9 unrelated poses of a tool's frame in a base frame.
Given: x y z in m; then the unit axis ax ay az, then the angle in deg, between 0 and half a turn.
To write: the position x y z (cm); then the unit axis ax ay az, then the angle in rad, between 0 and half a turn. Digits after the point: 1 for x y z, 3 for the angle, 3 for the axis.
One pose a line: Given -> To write
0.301 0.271 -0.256 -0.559 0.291 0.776 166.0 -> 30.1 27.1 -25.6 -0.559 0.291 0.776 2.897
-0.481 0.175 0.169 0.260 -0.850 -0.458 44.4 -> -48.1 17.5 16.9 0.260 -0.850 -0.458 0.775
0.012 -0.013 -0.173 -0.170 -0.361 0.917 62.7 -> 1.2 -1.3 -17.3 -0.170 -0.361 0.917 1.094
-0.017 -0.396 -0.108 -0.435 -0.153 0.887 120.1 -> -1.7 -39.6 -10.8 -0.435 -0.153 0.887 2.096
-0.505 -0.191 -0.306 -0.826 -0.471 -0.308 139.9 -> -50.5 -19.1 -30.6 -0.826 -0.471 -0.308 2.442
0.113 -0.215 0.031 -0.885 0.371 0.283 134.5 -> 11.3 -21.5 3.1 -0.885 0.371 0.283 2.347
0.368 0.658 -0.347 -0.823 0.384 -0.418 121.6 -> 36.8 65.8 -34.7 -0.823 0.384 -0.418 2.122
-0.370 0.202 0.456 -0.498 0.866 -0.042 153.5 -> -37.0 20.2 45.6 -0.498 0.866 -0.042 2.679
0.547 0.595 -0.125 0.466 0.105 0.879 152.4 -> 54.7 59.5 -12.5 0.466 0.105 0.879 2.660
